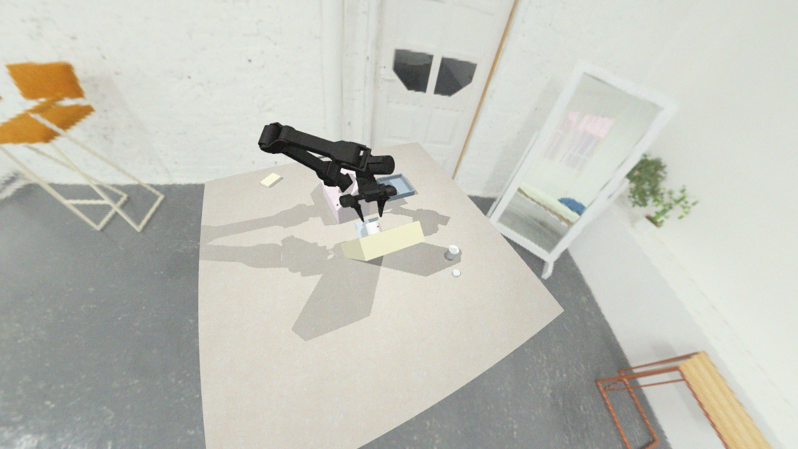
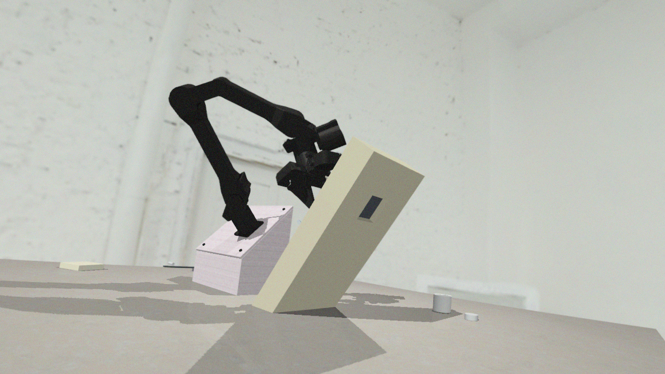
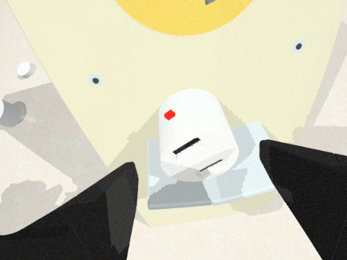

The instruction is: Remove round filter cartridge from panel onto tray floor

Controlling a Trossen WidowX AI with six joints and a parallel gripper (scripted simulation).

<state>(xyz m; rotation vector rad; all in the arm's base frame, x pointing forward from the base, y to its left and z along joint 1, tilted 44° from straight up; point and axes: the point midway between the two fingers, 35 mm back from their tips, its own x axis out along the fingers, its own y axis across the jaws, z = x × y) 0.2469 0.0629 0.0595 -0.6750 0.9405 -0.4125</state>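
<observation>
My gripper tip is 10 mm short of the white filter cartridge and 30 mm above it. Also, from my gripper tip: cream pad: 600 mm behind, 300 mm to the right, 200 mm below; then blue tray: 310 mm behind, 280 mm to the left, 200 mm below; then cream service panel: 60 mm ahead, 10 mm to the right, 40 mm below.
</observation>
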